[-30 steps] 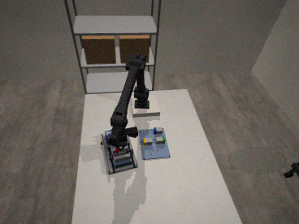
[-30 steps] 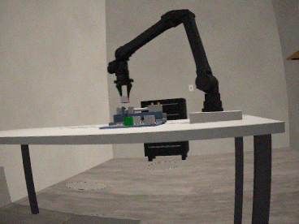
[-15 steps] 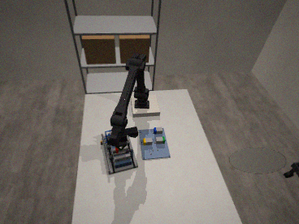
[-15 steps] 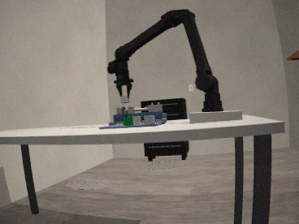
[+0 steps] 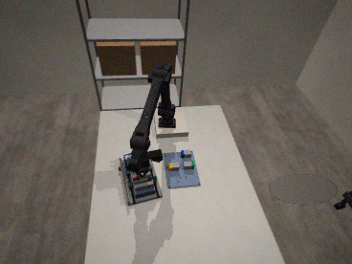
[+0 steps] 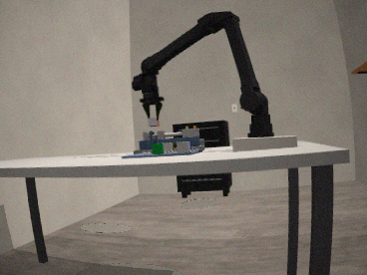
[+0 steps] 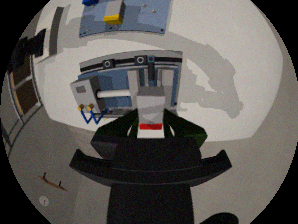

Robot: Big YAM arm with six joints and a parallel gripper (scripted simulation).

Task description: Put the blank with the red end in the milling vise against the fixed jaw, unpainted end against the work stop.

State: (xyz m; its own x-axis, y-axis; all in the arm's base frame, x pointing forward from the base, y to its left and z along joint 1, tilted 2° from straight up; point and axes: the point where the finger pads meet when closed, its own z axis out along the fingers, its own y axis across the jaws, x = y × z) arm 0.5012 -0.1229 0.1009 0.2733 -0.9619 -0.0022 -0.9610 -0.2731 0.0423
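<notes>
My gripper is now 20 mm above the red-ended blank. From my hand the other things lie so: yellow-ended blank (140 mm behind, 170 mm to the left, 130 mm below); green-ended blank (150 mm behind, 260 mm to the left, 130 mm below); blue plate (150 mm behind, 220 mm to the left, 150 mm below).
</notes>
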